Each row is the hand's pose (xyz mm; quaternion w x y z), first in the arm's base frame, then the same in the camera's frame.
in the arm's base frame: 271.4 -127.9 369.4 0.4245 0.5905 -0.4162 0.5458
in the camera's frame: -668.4 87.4 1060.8 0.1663 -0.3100 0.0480 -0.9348
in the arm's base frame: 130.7 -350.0 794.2 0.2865 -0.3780 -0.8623 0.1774
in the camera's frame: -833.4 -260.6 1379.0 0.3779 -0.1424 0.8883 -0.2188
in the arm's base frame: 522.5 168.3 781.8 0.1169 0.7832 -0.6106 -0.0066
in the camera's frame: -1204.9 230.9 1172.4 0.1052 -0.8501 -0.0122 -0.5158
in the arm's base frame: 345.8 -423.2 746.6 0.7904 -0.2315 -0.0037 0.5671
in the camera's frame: -780.7 -72.5 1504.5 0.1418 -0.5197 -0.4365 0.7206
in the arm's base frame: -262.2 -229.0 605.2 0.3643 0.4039 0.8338 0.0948
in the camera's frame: -710.9 -501.4 1016.1 0.6260 -0.3242 0.6140 0.3551
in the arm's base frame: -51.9 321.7 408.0 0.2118 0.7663 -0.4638 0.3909
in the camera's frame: -936.6 -90.1 608.4 0.2109 -0.5525 -0.1047 -0.7996
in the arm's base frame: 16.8 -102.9 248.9 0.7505 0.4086 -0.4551 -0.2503
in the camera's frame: -556.9 -83.9 865.5 0.4690 0.5487 -0.4400 0.5342
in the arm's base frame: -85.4 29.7 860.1 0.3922 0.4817 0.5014 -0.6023
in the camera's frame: -1093.2 -373.1 1039.8 0.9073 0.2469 0.3402 0.0045
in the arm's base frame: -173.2 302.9 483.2 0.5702 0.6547 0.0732 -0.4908
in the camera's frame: -965.4 -231.1 606.3 0.7769 0.5337 0.0975 0.3195
